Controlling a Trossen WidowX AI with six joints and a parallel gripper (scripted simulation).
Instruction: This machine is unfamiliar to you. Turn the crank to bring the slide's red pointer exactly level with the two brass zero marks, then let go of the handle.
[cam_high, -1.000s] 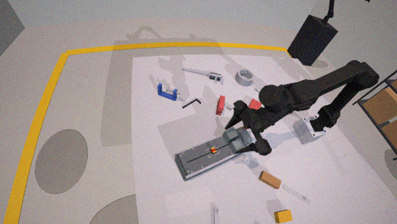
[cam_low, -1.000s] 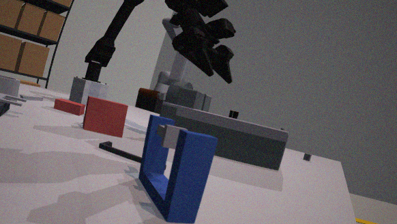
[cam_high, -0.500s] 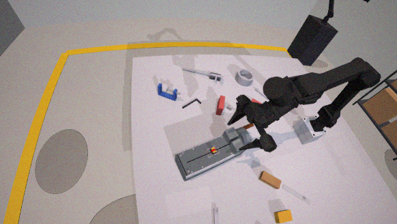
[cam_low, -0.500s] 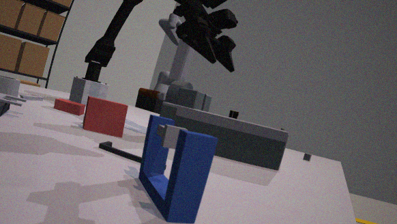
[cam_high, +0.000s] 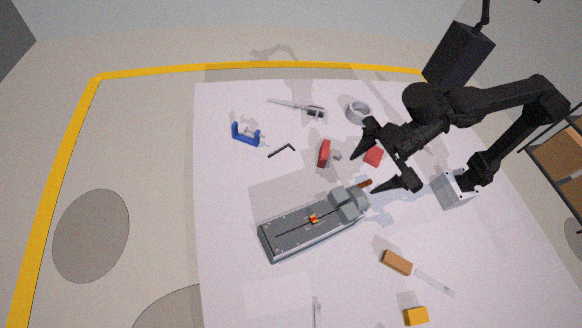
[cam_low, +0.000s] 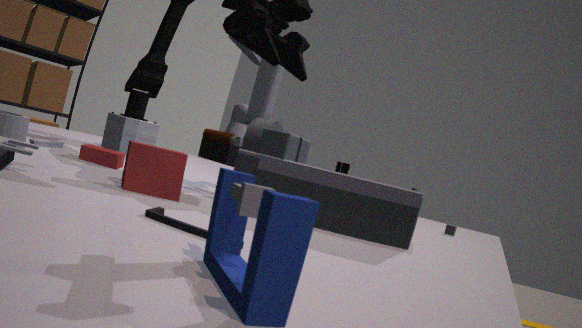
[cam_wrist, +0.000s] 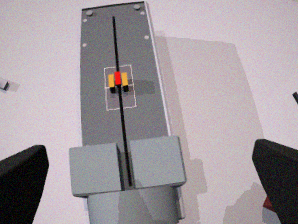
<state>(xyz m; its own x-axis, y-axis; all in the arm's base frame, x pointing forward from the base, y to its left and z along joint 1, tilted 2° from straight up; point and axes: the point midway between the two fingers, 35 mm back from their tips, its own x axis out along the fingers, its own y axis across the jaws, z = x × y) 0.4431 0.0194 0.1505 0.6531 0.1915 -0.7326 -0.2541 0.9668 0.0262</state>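
Now: the crank handle 110 mm below my gripper tip, 70 mm behind it and 40 mm to the right of it. From my gripper tip the other things lie so: tan block: 190 mm below, 170 mm to the left, 150 mm behind; then red pointer: 120 mm below, 90 mm ahead, 50 mm to the left; then black hex key: 220 mm to the right, 200 mm below, 120 mm ahead.
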